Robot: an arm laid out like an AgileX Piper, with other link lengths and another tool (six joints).
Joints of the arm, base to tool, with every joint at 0 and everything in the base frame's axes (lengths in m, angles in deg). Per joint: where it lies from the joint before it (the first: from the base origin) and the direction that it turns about. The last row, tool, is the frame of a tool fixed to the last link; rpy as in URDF.
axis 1: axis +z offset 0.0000 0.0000 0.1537
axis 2: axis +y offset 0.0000 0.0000 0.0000
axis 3: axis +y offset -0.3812 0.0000 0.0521
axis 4: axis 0.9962 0 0.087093 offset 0.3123 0.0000 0.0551
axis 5: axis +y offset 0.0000 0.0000 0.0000
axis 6: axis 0.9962 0 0.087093 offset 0.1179 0.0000 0.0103
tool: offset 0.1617 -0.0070 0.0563 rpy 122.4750 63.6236 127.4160
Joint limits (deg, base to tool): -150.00..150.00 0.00..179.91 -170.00..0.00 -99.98..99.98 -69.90..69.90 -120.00..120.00
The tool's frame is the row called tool.
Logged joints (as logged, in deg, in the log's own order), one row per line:
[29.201, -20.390, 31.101, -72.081, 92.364, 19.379]
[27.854, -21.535, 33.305, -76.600, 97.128, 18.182]
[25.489, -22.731, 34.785, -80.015, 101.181, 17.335]
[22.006, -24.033, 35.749, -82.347, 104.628, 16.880]
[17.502, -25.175, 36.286, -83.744, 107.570, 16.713]
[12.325, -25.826, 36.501, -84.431, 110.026, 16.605]
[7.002, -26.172, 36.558, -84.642, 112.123, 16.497]
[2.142, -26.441, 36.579, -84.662, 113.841, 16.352]
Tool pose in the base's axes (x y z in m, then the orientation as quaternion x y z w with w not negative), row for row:
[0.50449, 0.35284, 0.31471, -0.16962, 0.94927, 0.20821, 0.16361]
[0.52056, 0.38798, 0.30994, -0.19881, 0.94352, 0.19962, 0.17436]
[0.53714, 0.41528, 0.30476, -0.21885, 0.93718, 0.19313, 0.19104]
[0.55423, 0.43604, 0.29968, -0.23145, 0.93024, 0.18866, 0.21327]
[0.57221, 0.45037, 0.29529, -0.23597, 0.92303, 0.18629, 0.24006]
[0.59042, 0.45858, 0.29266, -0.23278, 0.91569, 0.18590, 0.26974]
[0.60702, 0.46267, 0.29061, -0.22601, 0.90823, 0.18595, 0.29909]
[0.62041, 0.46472, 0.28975, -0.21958, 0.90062, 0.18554, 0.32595]
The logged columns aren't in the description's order. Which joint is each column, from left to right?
Columns, left to right: axis 5, axis 6, axis 1, axis 3, axis 2, axis 4.
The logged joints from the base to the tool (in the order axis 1, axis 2, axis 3, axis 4, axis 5, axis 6), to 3 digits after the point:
[31.101, 92.364, -72.081, 19.379, 29.201, -20.390]
[33.305, 97.128, -76.600, 18.182, 27.854, -21.535]
[34.785, 101.181, -80.015, 17.335, 25.489, -22.731]
[35.749, 104.628, -82.347, 16.880, 22.006, -24.033]
[36.286, 107.570, -83.744, 16.713, 17.502, -25.175]
[36.501, 110.026, -84.431, 16.605, 12.325, -25.826]
[36.558, 112.123, -84.642, 16.497, 7.002, -26.172]
[36.579, 113.841, -84.662, 16.352, 2.142, -26.441]

